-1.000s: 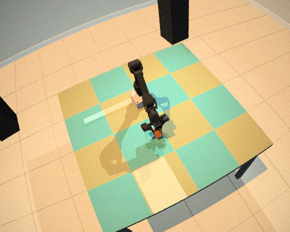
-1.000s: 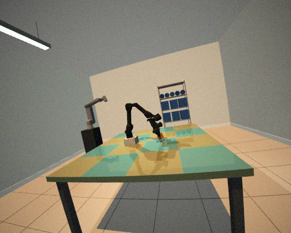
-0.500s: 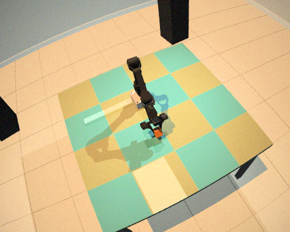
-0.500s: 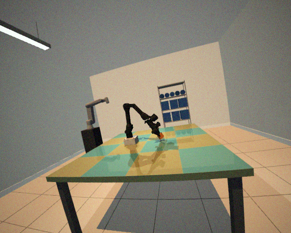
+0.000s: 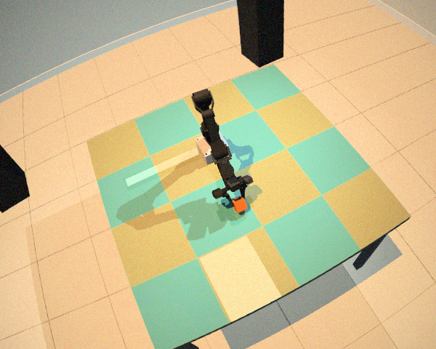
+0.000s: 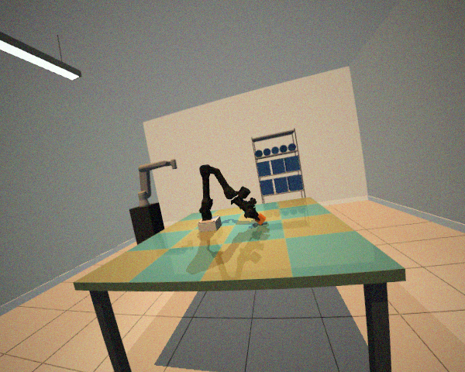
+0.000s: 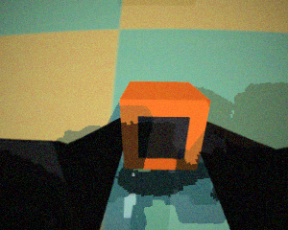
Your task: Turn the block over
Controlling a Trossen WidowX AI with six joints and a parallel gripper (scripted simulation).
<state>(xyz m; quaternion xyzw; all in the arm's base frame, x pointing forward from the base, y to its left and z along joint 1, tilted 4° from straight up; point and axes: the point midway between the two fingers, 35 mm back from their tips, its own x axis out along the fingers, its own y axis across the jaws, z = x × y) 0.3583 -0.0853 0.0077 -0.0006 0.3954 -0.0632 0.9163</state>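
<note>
Right now my gripper tip is 10 mm below the block and 10 mm past it.
</note>
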